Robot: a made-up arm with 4 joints.
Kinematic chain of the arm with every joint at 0, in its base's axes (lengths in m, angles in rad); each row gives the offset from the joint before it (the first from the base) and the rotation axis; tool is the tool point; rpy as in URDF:
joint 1: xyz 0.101 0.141 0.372 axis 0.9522 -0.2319 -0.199
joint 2: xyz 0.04 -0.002 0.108 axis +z
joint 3: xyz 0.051 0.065 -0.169 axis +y
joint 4: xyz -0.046 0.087 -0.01 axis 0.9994 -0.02 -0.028
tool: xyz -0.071 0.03 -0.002 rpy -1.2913 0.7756 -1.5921
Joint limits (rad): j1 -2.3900..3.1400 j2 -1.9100..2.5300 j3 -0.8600..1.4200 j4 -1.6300..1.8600
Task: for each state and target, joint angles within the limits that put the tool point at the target. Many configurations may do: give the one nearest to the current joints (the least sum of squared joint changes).
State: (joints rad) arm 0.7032 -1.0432 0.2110 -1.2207
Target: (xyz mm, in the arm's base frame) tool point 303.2 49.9 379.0
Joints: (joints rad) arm 1.2601 -1.9100 0.8584 -0.5477
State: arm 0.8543 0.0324 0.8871 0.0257
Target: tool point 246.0 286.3 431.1
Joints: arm 0.4476 -0.8258 0.4349 -0.0148
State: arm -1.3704 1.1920 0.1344 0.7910
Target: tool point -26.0 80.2 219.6
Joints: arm -1.1816 0.4107 -0.6523 0.5403
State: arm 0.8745 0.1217 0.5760 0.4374
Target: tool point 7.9 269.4 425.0
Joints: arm 1.0172 0.6180 0.1794 0.2252
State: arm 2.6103 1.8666 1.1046 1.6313
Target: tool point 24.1 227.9 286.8
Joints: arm 2.4535 2.2837 1.0990 1.3791
